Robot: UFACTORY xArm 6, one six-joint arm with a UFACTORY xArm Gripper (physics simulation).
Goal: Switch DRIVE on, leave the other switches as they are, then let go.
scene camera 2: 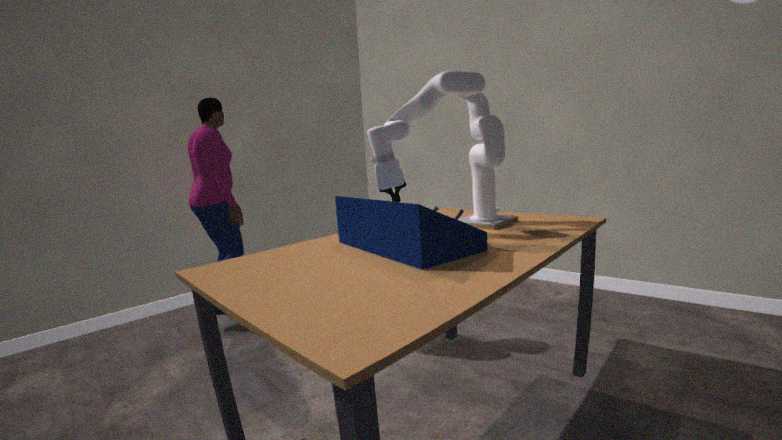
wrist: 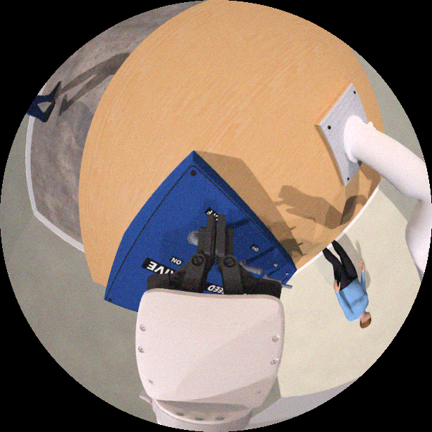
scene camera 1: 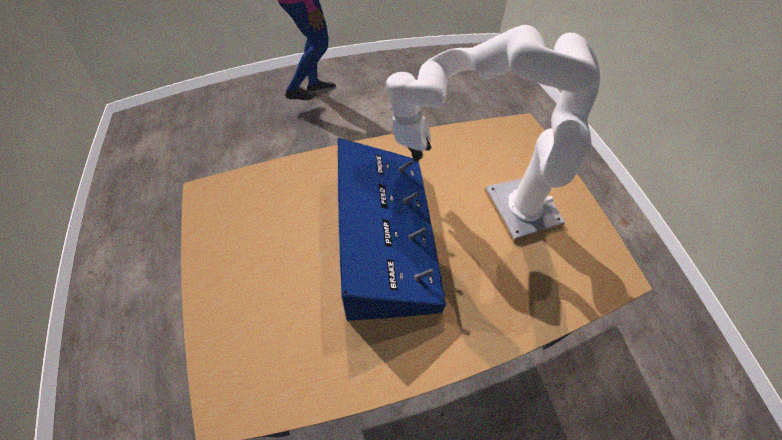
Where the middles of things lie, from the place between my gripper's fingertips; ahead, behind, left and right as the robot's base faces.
My gripper is now 180 mm to the right of the blue sloped switch box (scene camera 1: 379, 259), 150 mm short of it and 40 mm above it.
